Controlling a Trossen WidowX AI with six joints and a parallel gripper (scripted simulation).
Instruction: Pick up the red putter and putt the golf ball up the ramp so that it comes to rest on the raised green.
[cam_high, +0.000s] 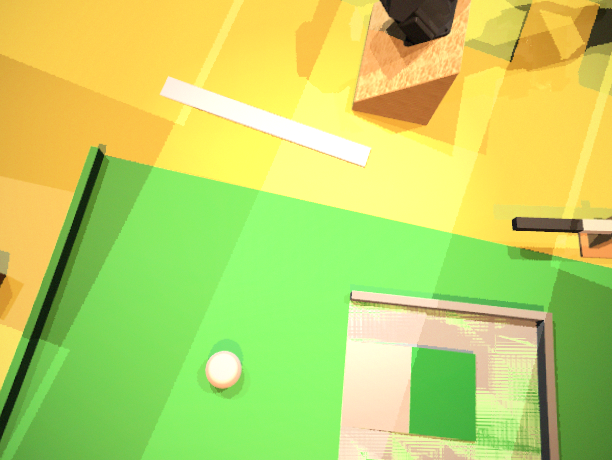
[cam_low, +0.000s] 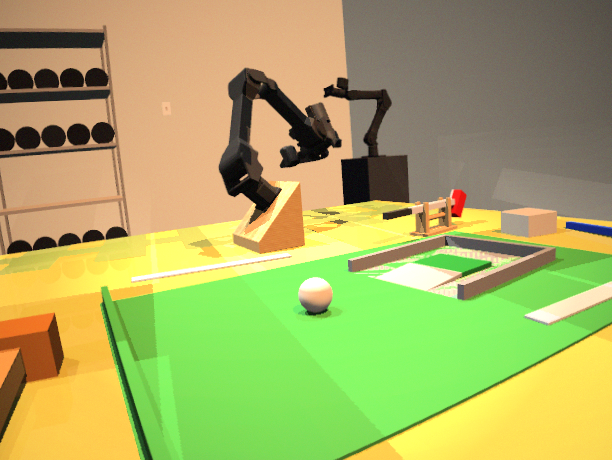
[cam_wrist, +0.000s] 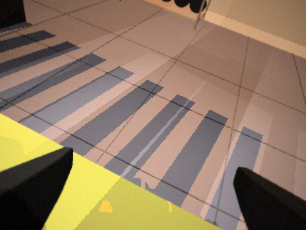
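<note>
The red putter lies 560 mm ahead of my gripper tip, 110 mm below it and 70 mm to the left of it. The rest, counted from my gripper tip: wooden rack (560 mm ahead, 140 mm below, 90 mm to the left); then white golf ball (850 mm ahead, 380 mm to the right, 140 mm below).
</note>
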